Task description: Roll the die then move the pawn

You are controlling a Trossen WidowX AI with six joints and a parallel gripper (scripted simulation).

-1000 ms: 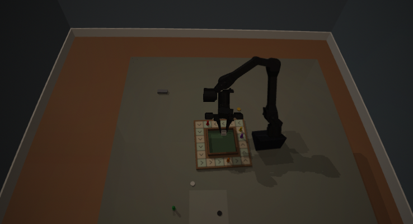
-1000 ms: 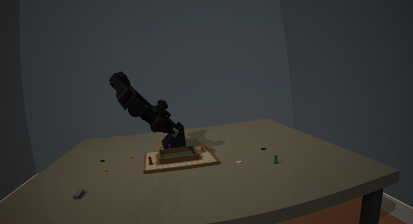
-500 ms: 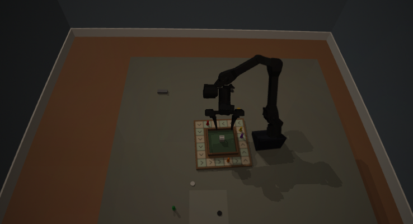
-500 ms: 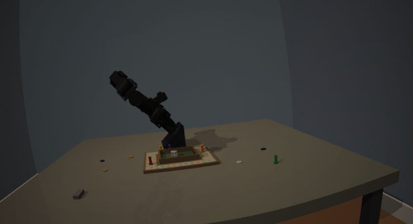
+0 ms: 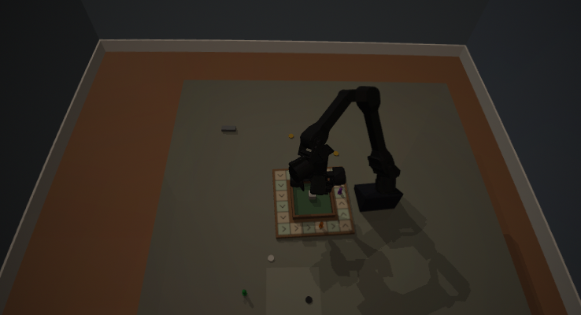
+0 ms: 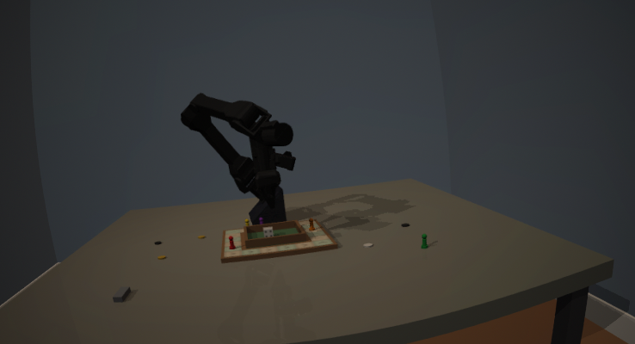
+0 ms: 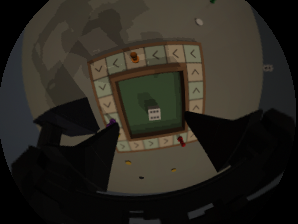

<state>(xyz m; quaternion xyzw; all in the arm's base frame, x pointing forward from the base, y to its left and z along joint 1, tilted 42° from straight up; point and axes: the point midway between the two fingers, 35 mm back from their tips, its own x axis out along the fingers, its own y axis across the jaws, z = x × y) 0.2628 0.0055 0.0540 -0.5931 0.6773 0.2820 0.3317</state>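
My gripper tip is 6 cm short of the red pawn, 13 cm to the left of it and 7 cm above it. Round my gripper tip: green tray 1 cm ahead, 1 cm to the right, 9 cm below; then white die 1 cm ahead, 2 cm to the right, 8 cm below; then orange pawn 10 cm to the left, 7 cm below.
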